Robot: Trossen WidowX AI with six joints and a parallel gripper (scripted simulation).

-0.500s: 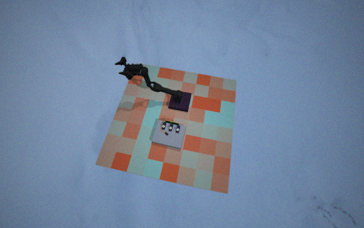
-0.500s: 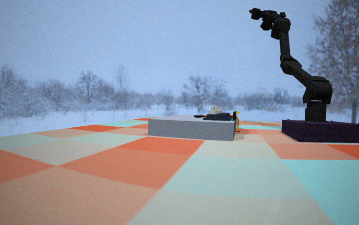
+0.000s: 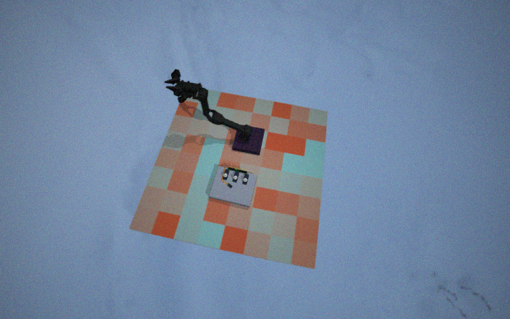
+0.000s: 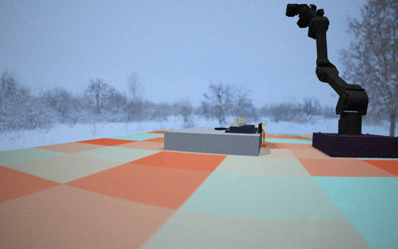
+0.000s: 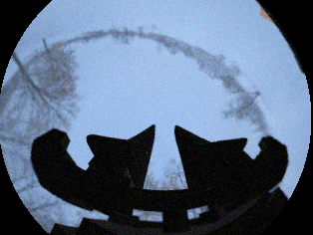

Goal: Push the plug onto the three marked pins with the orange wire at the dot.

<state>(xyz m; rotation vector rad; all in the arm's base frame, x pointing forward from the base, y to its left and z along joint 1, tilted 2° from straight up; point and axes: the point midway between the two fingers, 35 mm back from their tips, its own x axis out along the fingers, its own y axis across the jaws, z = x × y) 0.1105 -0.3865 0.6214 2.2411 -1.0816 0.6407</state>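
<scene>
Now: gripper tip 320 mm short of the grey holder, 440 mm to the right of it and 660 mm above it. Round my gripper tip: green band 160 mm ahead, 430 mm to the left, 610 mm below.
</scene>
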